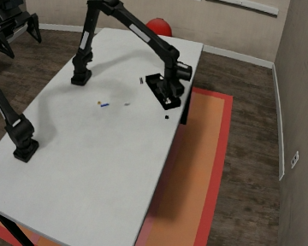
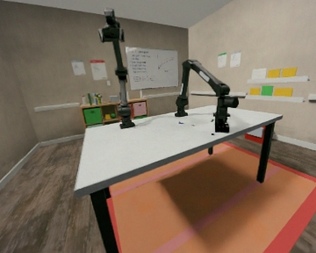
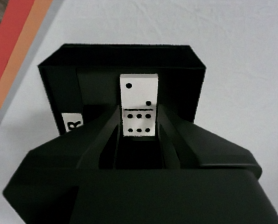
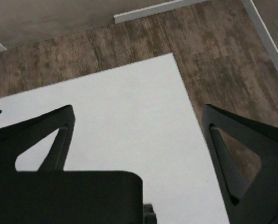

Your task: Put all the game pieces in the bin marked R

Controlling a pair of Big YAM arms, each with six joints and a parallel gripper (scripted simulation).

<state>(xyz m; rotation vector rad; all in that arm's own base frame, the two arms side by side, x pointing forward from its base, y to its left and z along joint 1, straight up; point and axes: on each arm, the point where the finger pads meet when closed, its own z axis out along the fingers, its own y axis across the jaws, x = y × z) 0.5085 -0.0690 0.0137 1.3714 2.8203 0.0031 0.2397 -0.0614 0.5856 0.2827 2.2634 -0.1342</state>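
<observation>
My left gripper is now 10 mm above the white domino. The rest, counted from my left hand: black three-compartment bin strip: 50 mm behind, 70 mm to the left, 10 mm below; then dark cylinder: 180 mm behind, 130 mm to the left, 20 mm below; then black piece: 20 mm ahead, 100 mm to the right, 20 mm below.
</observation>
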